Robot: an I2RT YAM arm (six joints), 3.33 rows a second.
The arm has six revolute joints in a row. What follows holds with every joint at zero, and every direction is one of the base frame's. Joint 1 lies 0.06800 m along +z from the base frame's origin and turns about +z. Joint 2 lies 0.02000 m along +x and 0.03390 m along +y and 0.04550 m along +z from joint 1 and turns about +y. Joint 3 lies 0.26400 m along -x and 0.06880 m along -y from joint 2 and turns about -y. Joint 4 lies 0.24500 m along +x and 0.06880 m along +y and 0.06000 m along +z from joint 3 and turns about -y. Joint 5 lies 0.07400 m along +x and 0.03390 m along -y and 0.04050 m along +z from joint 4 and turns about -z. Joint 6 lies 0.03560 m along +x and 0.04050 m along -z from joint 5 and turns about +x. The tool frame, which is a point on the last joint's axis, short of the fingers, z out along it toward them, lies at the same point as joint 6; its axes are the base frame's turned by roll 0.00, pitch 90.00 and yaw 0.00 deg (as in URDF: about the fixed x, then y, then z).
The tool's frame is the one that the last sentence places.
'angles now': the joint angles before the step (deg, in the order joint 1, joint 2, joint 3, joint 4, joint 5, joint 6). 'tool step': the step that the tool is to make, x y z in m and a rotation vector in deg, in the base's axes. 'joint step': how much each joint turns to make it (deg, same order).
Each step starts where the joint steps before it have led.
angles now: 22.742, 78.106, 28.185, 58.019, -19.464, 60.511
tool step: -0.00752, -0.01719, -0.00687, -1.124, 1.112, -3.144
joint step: -2.797, -3.126, -3.236, -1.574, 0.264, -0.722
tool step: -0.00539, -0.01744, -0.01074, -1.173, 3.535, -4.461
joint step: -3.149, -2.690, -2.753, -3.695, 1.309, -0.109
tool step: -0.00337, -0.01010, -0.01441, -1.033, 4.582, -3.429
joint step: -1.813, -0.720, -2.053, -3.279, 1.618, 0.263
